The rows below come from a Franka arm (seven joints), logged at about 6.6 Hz.
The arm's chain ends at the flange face. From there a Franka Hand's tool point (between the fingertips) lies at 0.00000 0.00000 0.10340 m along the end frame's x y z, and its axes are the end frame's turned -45 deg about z.
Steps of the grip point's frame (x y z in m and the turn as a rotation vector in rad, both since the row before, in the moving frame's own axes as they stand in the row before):
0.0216 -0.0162 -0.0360 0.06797 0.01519 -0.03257
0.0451 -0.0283 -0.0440 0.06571 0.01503 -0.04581
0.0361 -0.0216 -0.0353 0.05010 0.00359 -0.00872
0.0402 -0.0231 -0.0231 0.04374 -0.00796 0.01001
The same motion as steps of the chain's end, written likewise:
0.0078 -0.0207 -0.0357 0.05880 -0.03732 -0.03257
0.0157 -0.0461 -0.0438 0.05709 -0.03584 -0.04581
0.0137 -0.0369 -0.0352 0.03796 -0.03289 -0.00872
0.0159 -0.0421 -0.0230 0.02530 -0.03656 0.01001

